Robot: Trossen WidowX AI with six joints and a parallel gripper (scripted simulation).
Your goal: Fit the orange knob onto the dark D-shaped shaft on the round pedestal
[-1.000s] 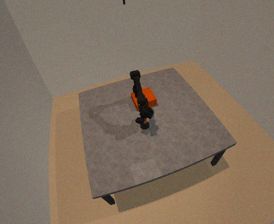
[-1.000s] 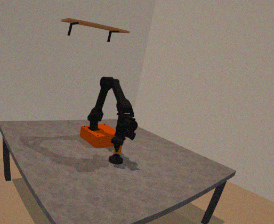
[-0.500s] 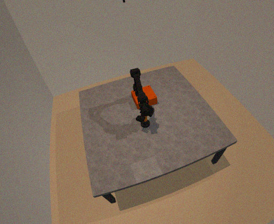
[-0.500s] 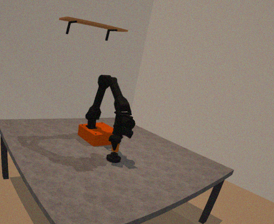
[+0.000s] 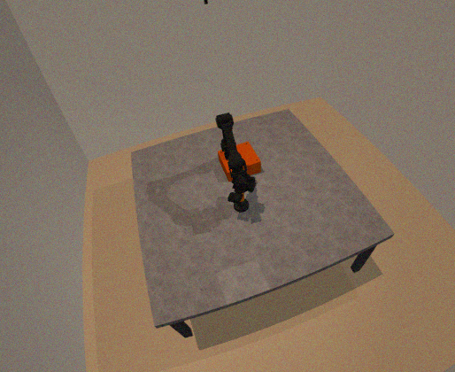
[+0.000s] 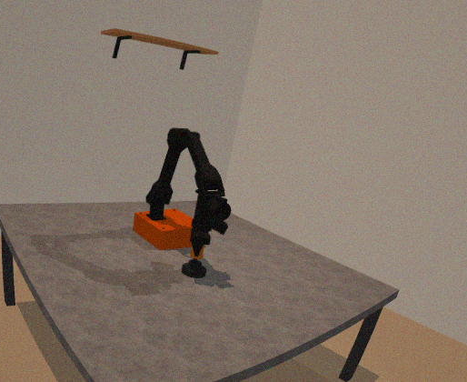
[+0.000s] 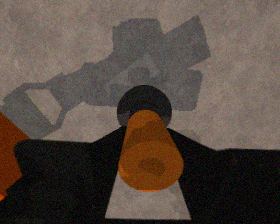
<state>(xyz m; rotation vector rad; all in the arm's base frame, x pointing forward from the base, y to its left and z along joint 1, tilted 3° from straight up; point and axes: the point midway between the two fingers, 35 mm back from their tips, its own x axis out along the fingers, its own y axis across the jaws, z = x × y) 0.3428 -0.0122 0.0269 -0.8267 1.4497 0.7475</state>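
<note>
Now: gripper tip 2 cm below the orange knob. The rest, counted from my gripper tip: dark round pedestal: 4 cm below.
</note>
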